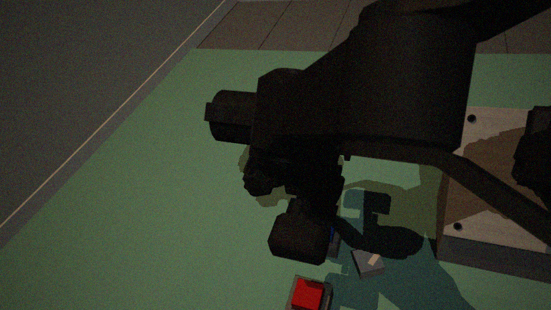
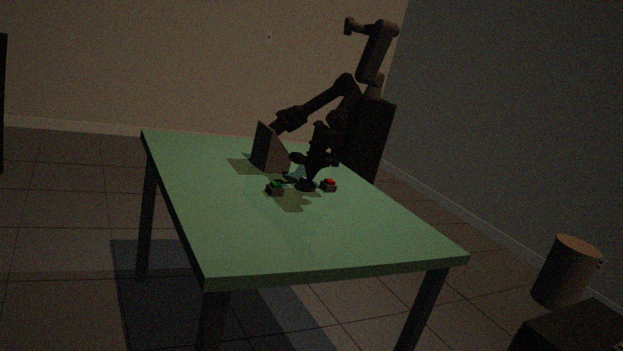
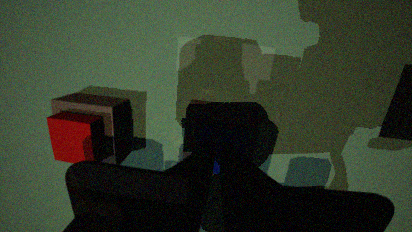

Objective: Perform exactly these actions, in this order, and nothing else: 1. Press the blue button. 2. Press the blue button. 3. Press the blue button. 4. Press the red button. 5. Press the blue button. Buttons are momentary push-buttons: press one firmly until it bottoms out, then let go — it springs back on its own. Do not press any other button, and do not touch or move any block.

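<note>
Right now my gripper tip is 1 cm above the blue button. The rest, counted from my gripper tip: red button (9 cm to the left, 2 cm behind); then block (7 cm behind, 2 cm below, 1 cm to the left); then green button (15 cm to the right, 6 cm ahead).
</note>
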